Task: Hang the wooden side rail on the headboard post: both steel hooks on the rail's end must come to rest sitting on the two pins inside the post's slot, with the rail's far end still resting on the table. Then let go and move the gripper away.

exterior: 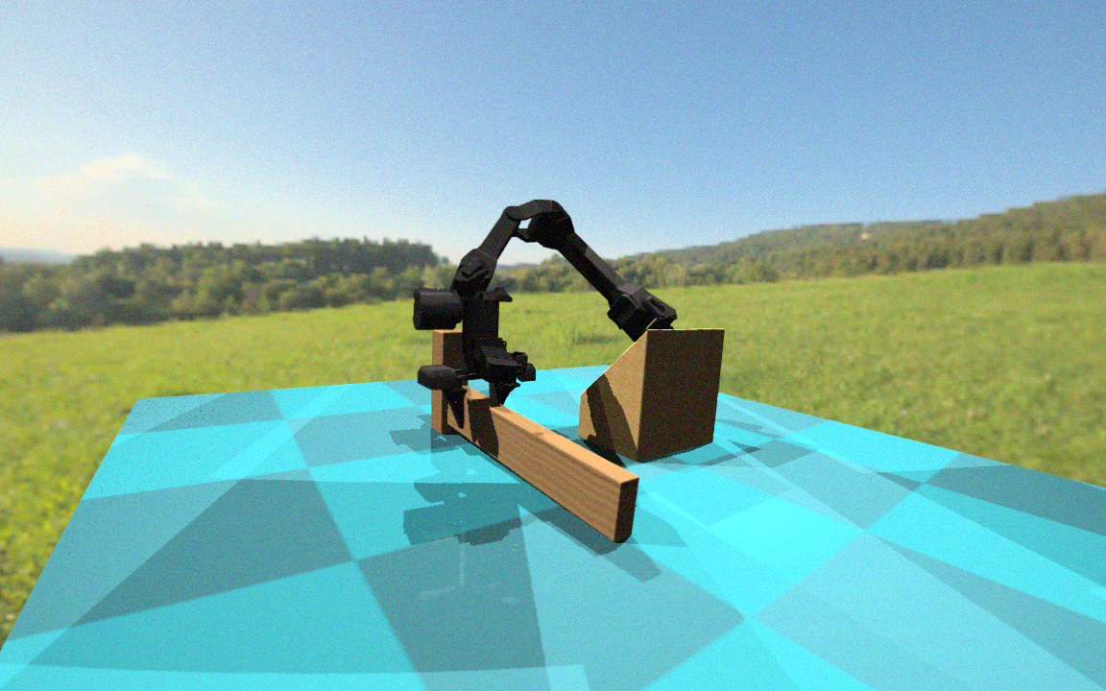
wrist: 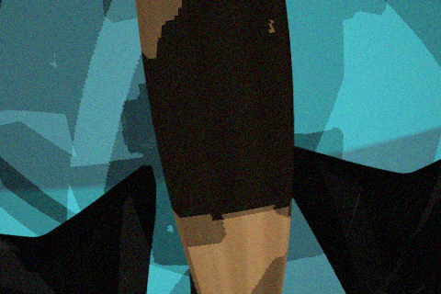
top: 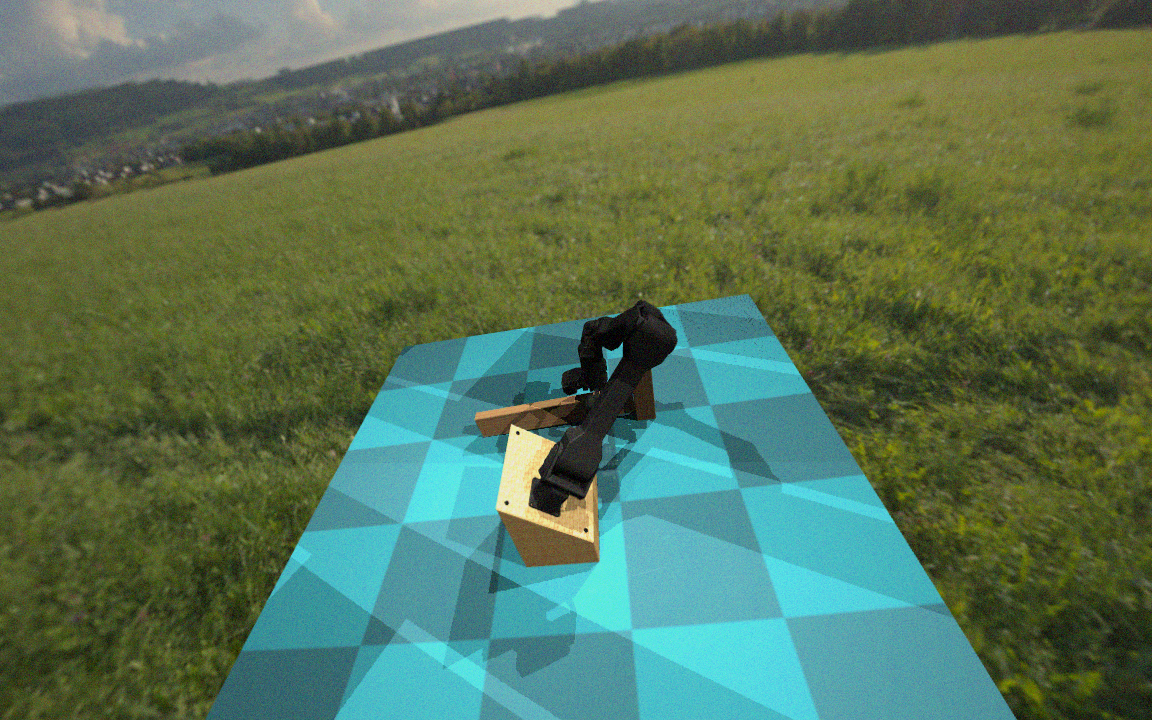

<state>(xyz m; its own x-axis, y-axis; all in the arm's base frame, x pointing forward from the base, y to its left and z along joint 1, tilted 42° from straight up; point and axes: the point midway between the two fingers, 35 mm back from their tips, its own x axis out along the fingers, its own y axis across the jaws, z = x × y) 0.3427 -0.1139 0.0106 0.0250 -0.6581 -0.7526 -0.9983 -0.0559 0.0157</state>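
Now: gripper tip 110 mm to the left of the headboard post and 50 mm below it.
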